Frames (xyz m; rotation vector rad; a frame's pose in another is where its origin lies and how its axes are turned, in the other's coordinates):
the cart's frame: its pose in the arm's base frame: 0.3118 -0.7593 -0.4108 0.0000 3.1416 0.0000
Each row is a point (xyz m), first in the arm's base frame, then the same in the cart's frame.
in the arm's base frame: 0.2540 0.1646 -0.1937
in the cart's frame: 0.0578 0.9239 -0.2171
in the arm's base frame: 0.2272 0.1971 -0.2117
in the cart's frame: 0.0846 0.9564 -0.1991
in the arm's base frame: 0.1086 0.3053 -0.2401
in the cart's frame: 0.2032 1.0646 -0.1707
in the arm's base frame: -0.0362 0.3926 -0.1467
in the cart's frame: 0.3480 1.1519 -0.2641
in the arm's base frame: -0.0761 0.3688 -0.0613
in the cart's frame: 0.3879 1.1281 -0.3495
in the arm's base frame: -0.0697 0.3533 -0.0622
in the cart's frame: 0.3815 1.1126 -0.3486
